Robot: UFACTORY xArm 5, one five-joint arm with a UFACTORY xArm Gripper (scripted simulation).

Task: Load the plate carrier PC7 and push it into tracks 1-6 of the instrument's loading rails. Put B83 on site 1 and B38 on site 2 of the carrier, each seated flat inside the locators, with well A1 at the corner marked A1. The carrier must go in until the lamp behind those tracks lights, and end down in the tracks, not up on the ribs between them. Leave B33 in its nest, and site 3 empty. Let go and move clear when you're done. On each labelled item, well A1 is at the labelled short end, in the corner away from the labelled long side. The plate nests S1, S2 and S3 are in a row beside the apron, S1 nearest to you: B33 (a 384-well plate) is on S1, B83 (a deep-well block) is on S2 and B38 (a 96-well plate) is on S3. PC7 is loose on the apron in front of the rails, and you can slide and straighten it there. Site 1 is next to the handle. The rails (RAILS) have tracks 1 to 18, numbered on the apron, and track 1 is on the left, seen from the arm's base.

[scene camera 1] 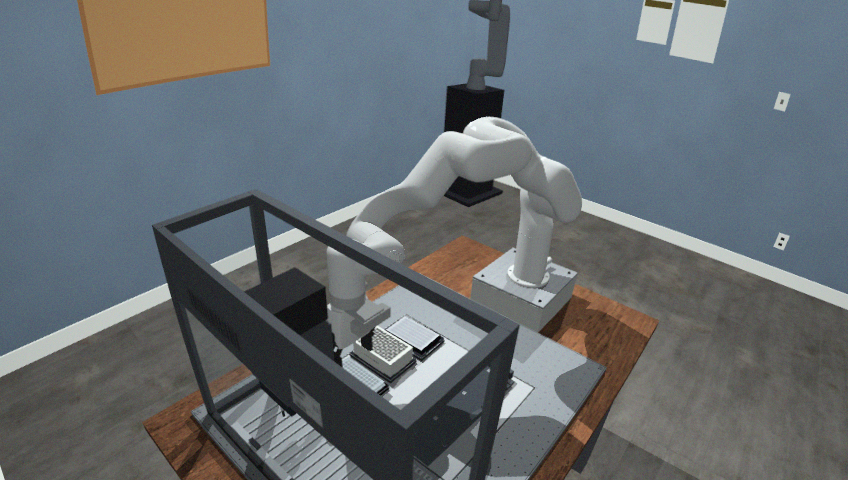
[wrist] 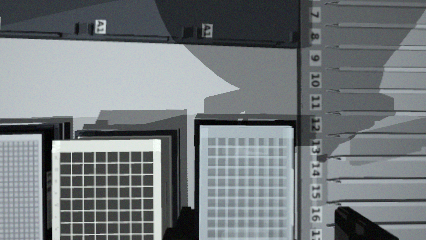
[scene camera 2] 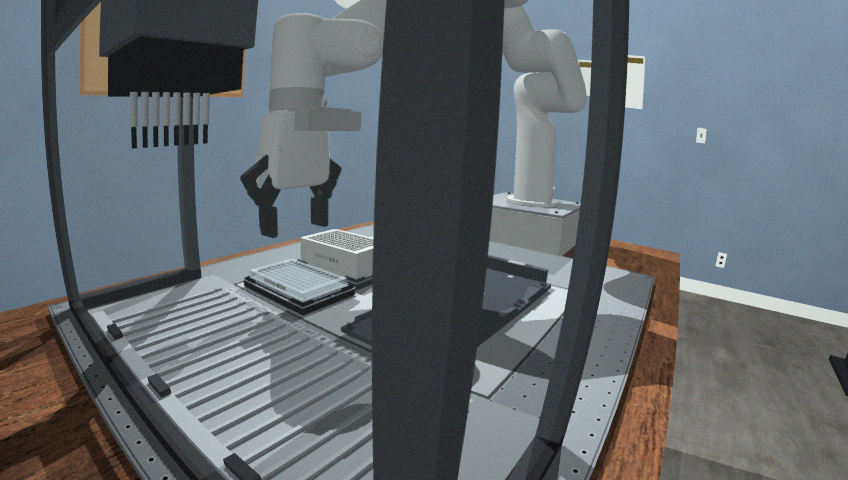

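Observation:
There's a dark plate carrier PC7 here, at (wrist: 263, 31).

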